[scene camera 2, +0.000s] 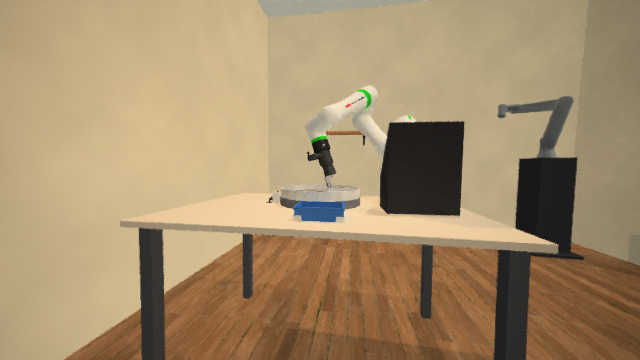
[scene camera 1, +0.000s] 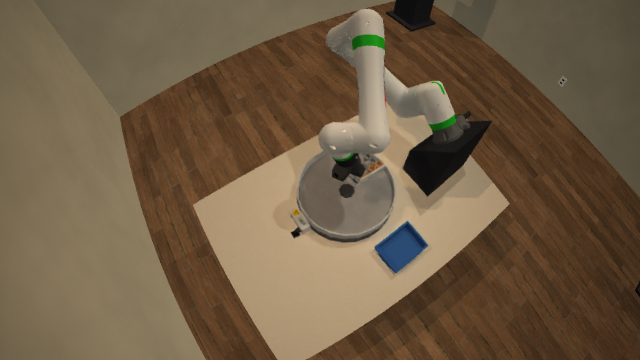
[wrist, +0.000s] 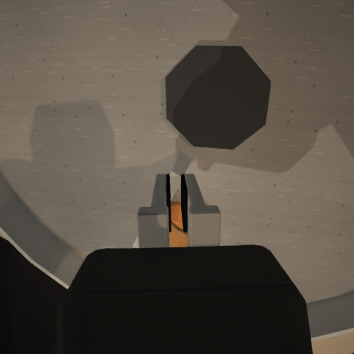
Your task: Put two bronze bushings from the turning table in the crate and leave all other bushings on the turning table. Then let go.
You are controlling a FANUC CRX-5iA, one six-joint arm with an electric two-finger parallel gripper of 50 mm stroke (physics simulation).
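Places are measured from the arm's base along level axes (x right, y up, z back), in millimetres.
Pixels of known places: gripper, fingertip midpoint: (scene camera 2: pixel 330 187) (scene camera 1: pixel 357 180); arm's base, origin of the base link: (scene camera 2: pixel 413 152) (scene camera 1: pixel 448 136).
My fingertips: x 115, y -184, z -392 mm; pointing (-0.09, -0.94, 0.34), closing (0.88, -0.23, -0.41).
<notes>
For each thing: its top centre in the pictures, then the offset to it from my fingertips. "pt": a spot on its surface instead.
- blue crate, middle of its top: (scene camera 2: pixel 320 204) (scene camera 1: pixel 402 246) dx -341, dy -34, dz +0 mm
- dark hub, middle of its top: (scene camera 1: pixel 346 190) dx -4, dy -23, dz -54 mm
- pale divider, surface spot: (scene camera 1: pixel 373 173) pt dx -7, dy -5, dz +83 mm
- small device, surface spot: (scene camera 1: pixel 300 220) pt dx -15, dy -25, dz -290 mm
The round grey turning table (scene camera 1: pixel 350 217) (scene camera 2: pixel 320 193) (wrist: pixel 280 225) has a raised rim. My gripper (scene camera 1: pixel 355 179) (scene camera 2: pixel 329 184) (wrist: pixel 175 190) is low over its far part, pointing down. In the wrist view it is shut on a bronze bushing (wrist: pixel 177 215), which shows as orange between the fingers; its lower part is hidden by the gripper body. More bronze bushings (scene camera 1: pixel 374 166) lie close together in a walled-off section of the turning table, with grey pieces (scene camera 1: pixel 368 158) beside them, partly hidden by the arm. The blue crate (scene camera 1: pixel 401 247) (scene camera 2: pixel 320 212) stands on the near side, and no bushing shows in it.
A dark hub (scene camera 1: pixel 346 190) (wrist: pixel 218 97) marks the turning table's centre. A pale divider (scene camera 1: pixel 373 173) borders the bushings. The arm's black pedestal (scene camera 1: pixel 440 162) (scene camera 2: pixel 424 167) stands right of the turning table. A small device (scene camera 1: pixel 300 220) sits at the turning table's left rim.
</notes>
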